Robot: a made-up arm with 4 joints.
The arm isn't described. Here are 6 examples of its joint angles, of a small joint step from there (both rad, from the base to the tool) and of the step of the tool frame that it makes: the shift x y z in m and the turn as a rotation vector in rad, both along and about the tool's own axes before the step.
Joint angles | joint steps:
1: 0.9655 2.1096 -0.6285 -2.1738 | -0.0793 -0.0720 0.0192 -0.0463
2: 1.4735 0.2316 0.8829 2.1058 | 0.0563 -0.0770 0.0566 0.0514
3: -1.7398 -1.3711 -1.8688 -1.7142 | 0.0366 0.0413 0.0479 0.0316
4: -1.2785 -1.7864 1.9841 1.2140 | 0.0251 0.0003 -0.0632 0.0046
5: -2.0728 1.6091 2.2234 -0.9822 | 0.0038 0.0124 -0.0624 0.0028
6: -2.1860 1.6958 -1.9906 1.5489 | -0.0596 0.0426 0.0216 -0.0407
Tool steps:
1: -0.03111 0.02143 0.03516 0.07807 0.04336 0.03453
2: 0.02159 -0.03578 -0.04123 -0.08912 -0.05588 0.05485
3: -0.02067 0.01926 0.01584 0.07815 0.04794 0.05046
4: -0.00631 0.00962 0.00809 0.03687 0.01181 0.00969
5: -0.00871 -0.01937 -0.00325 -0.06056 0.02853 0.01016
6: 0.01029 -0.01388 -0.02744 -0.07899 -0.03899 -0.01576
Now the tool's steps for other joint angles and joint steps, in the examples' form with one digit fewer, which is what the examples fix.
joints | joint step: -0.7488 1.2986 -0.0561 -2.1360 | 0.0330 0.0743 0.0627 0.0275
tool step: 0.0124 -0.0001 -0.0028 0.0210 0.0241 -0.0466
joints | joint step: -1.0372 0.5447 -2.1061 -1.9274 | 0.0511 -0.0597 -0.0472 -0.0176
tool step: 0.0178 -0.0068 -0.0005 -0.0411 -0.0952 -0.0115
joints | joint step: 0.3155 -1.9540 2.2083 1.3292 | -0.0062 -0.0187 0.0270 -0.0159
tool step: 0.0136 -0.0002 -0.0078 -0.0173 -0.0183 -0.0291
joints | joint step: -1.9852 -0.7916 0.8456 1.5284 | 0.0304 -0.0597 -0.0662 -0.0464
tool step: 0.0277 0.0114 -0.0037 0.0476 -0.0546 -0.0204
